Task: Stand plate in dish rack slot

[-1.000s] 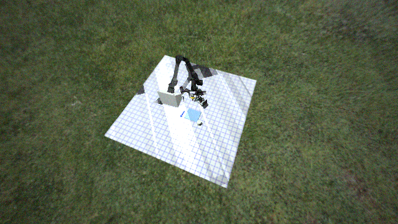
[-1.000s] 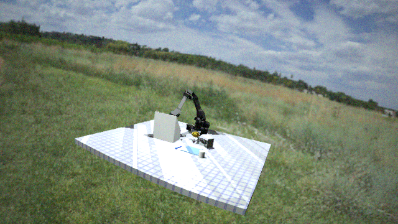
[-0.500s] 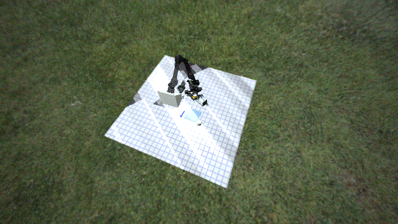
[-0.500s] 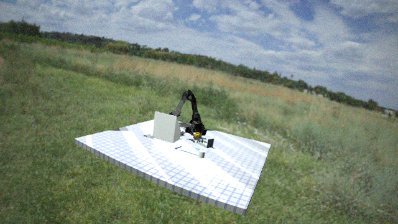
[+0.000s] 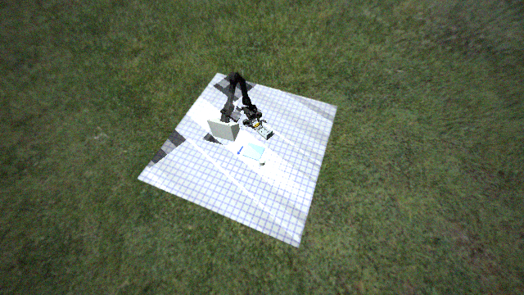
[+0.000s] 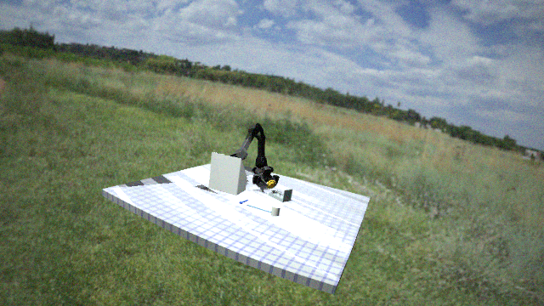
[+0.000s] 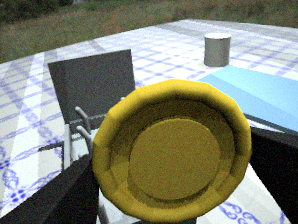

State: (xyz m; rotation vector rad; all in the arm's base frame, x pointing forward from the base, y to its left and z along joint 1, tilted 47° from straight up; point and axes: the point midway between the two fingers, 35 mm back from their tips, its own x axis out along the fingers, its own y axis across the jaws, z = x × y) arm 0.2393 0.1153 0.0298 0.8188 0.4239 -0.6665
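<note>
Right now my gripper tip is 70 mm short of the black dish rack, 20 mm to the left of it and 40 mm above it. Also, from my gripper tip: blue pen: 90 mm behind, 240 mm to the right, 60 mm below.
</note>
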